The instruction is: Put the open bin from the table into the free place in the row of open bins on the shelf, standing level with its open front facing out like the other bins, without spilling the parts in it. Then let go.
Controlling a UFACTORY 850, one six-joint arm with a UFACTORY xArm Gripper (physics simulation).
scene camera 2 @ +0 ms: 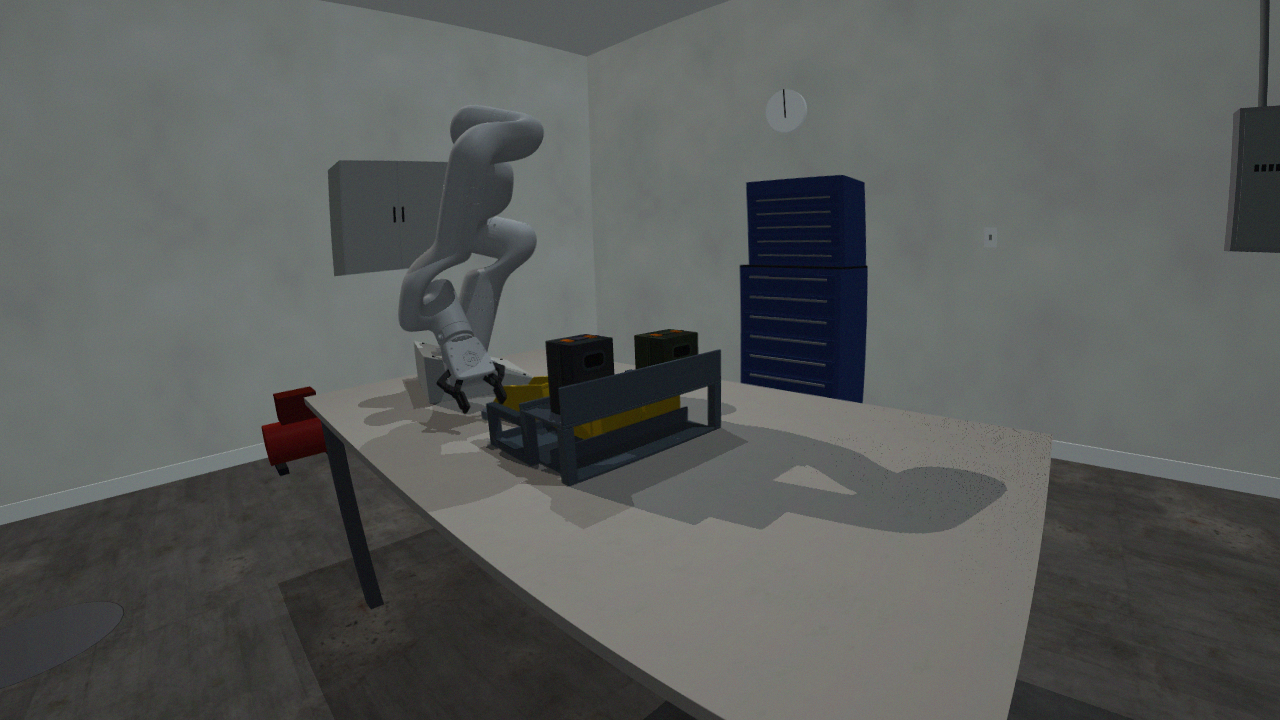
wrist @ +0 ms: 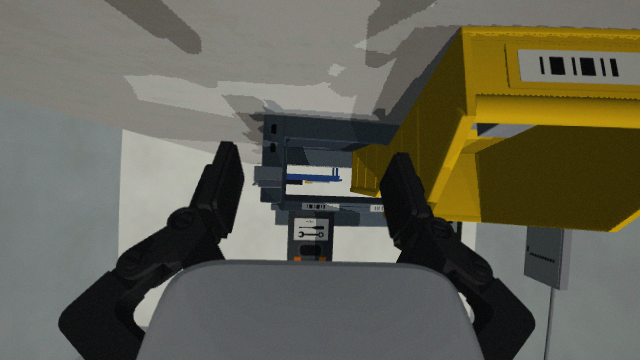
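Note:
A yellow open bin [wrist: 545, 110] with a barcode label on its front lip stands large at the right of the wrist view. It seems to rest on the table, front towards the camera; a grey piece shows behind the lip. The dark grey-blue shelf [scene camera 2: 640, 391] [wrist: 273, 165] stands beyond, with another yellow bin [scene camera 2: 631, 417] [wrist: 365, 172] in it. An opening shows beside that bin in the wrist view. A yellow bin edge [scene camera 2: 529, 392] shows at the shelf's robot side; which bin is unclear. My gripper [scene camera 2: 483, 403] [wrist: 315, 164] is open and empty, left of the near bin in the wrist view.
Two dark boxes stand at the shelf; the nearer box [scene camera 2: 581, 365] and the farther box [scene camera 2: 666, 349] rise above its back board. One tool-labelled box [wrist: 310, 237] shows in the wrist view. The table [scene camera 2: 805, 573] extends beyond the shelf. A blue drawer cabinet [scene camera 2: 801, 331] stands behind.

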